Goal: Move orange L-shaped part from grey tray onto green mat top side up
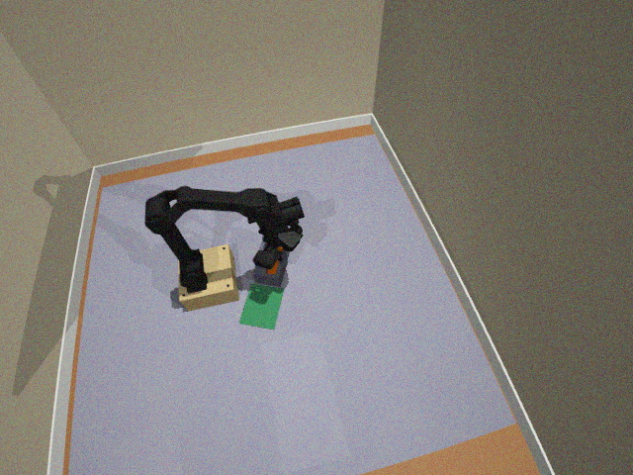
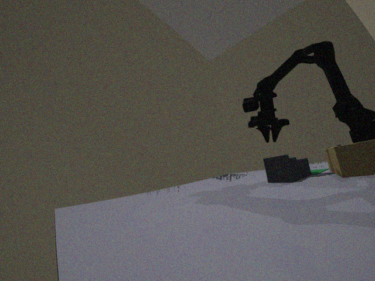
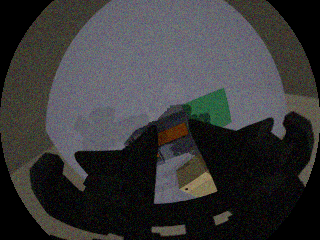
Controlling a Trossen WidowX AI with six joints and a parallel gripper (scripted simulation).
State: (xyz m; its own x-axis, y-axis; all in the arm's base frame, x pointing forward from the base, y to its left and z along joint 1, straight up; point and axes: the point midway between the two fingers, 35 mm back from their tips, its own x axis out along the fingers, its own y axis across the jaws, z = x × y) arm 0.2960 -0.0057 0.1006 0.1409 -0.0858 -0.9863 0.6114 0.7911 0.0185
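My gripper tip is now 4 cm past the orange L-shaped part, 7 cm to the right of it and 11 cm above it. From my gripper tip the other things lie so: green mat 11 cm behind, 8 cm to the right, 17 cm below.
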